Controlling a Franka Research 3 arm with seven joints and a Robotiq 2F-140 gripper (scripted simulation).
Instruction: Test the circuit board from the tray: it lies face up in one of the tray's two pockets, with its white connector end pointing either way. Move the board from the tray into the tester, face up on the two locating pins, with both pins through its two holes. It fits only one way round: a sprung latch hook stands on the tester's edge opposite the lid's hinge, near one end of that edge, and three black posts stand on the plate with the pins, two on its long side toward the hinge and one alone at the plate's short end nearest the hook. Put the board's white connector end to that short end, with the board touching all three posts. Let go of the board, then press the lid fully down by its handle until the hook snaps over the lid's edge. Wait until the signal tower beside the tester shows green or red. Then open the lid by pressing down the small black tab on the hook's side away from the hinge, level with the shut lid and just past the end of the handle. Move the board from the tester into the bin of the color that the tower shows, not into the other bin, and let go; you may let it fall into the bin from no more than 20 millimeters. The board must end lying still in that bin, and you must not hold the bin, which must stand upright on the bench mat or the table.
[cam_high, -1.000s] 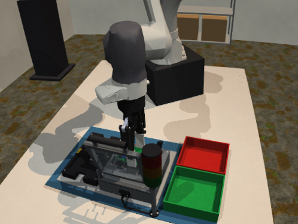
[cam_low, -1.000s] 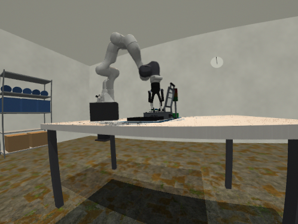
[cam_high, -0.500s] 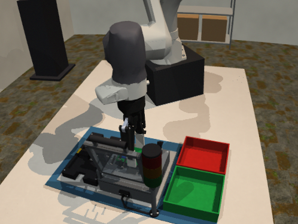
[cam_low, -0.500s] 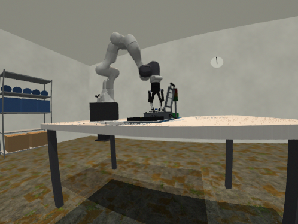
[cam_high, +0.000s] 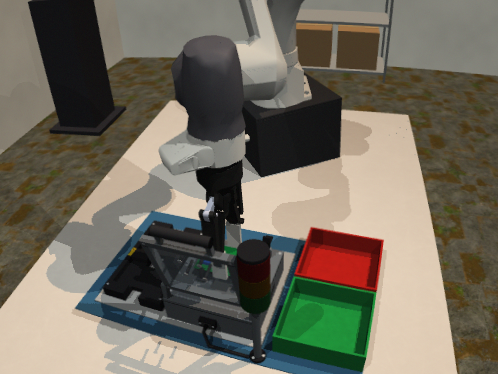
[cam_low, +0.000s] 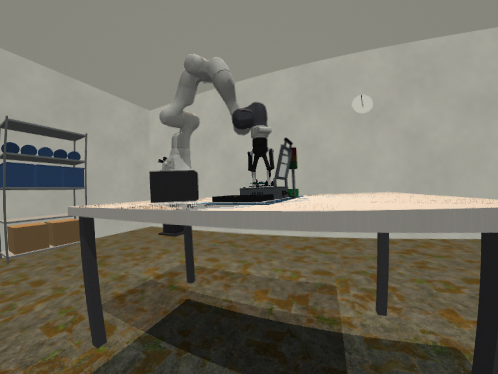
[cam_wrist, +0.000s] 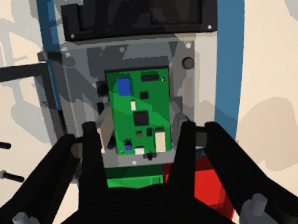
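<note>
The green circuit board is 20 mm below my hand. The rest, counted from my hand: green bin: 190 mm to the left, 90 mm below, 70 mm ahead; then tester plate: 30 mm below, 10 mm to the left, 10 mm ahead; then clear lid: 120 mm ahead, 80 mm above, 10 mm to the right.
</note>
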